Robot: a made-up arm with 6 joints. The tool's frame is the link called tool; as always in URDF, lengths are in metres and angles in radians.
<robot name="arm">
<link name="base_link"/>
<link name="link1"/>
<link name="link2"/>
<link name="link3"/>
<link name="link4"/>
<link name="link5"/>
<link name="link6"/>
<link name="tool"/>
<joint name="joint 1" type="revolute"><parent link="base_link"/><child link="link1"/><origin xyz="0.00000 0.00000 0.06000" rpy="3.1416 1.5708 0.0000"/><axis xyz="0 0 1"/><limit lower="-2.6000" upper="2.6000" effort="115" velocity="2.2"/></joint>
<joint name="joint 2" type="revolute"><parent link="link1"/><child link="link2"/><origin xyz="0.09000 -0.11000 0.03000" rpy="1.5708 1.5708 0.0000"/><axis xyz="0 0 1"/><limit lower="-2.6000" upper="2.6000" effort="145" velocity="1.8"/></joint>
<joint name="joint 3" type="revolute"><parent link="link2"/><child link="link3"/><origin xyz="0.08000 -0.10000 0.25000" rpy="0.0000 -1.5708 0.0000"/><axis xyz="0 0 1"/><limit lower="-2.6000" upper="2.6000" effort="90" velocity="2.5"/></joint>
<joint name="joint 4" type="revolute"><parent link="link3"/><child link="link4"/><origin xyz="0.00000 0.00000 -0.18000" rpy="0.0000 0.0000 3.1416"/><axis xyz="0 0 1"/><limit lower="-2.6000" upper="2.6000" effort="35" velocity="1.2"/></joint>
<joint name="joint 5" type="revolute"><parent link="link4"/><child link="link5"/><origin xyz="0.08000 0.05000 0.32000" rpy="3.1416 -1.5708 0.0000"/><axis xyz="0 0 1"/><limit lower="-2.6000" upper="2.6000" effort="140" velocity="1.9"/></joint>
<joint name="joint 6" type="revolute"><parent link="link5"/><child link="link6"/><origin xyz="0.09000 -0.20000 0.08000" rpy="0.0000 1.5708 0.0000"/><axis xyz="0 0 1"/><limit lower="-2.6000" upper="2.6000" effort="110" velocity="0.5"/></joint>
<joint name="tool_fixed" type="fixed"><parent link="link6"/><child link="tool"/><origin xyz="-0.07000 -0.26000 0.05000" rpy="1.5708 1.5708 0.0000"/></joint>
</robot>
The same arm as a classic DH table. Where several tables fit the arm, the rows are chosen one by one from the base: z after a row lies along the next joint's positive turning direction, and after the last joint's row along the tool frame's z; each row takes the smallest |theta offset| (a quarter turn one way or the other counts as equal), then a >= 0, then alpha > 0; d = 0 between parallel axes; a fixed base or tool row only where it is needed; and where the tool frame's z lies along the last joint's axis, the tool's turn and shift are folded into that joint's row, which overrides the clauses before.
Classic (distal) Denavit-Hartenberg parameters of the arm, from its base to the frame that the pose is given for. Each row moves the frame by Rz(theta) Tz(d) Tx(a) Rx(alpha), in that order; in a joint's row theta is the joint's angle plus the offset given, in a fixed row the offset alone. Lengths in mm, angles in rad.
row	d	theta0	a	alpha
base (fixed)	60	-1.5708	0	1.5708
joint 1	30	-1.5708	90	1.5708
joint 2	360	0	-100	-1.5708
joint 3	0	0	0	0
joint 4	60	0	-50	-1.5708
joint 5	160	0	-200	1.5708
joint 6	140	1.5708	70	-1.5708
tool (fixed)	260	1.5708	0	0
Joint limits (rad, base to tool): -2.6..2.6 -2.6..2.6 -2.6..2.6 -2.6..2.6 -2.6..2.6 -2.6..2.6

